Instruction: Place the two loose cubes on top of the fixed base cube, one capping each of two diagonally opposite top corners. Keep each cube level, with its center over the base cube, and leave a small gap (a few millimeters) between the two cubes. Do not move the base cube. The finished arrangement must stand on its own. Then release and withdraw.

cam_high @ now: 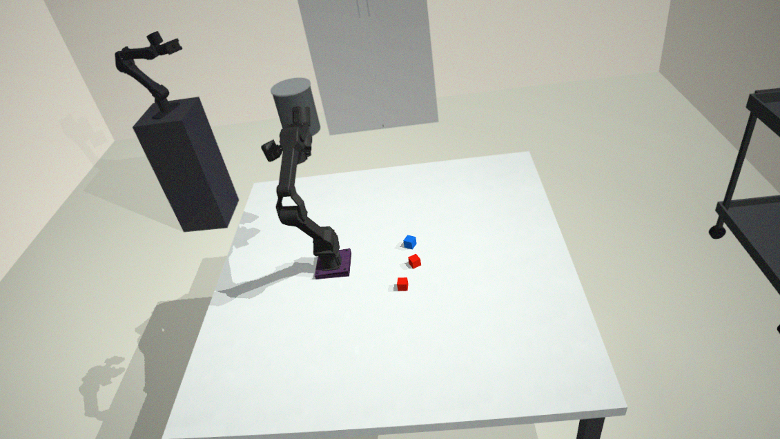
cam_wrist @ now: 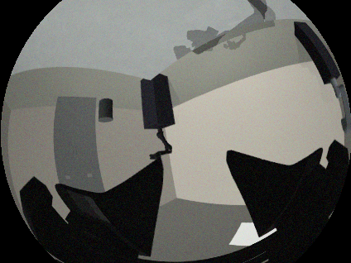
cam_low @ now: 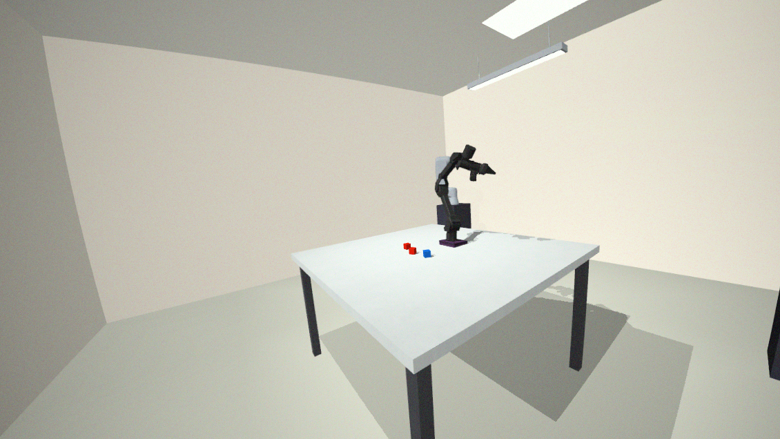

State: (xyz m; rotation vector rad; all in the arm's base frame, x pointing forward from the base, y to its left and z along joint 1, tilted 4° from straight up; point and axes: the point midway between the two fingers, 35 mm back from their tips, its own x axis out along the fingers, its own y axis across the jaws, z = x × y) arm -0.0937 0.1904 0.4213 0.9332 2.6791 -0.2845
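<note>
My gripper tip is now 45 cm short of the red cube, 23 cm to the left of it and 40 cm above it. Round my gripper tip: blue cube (44 cm ahead, 12 cm to the right, 40 cm below).
</note>
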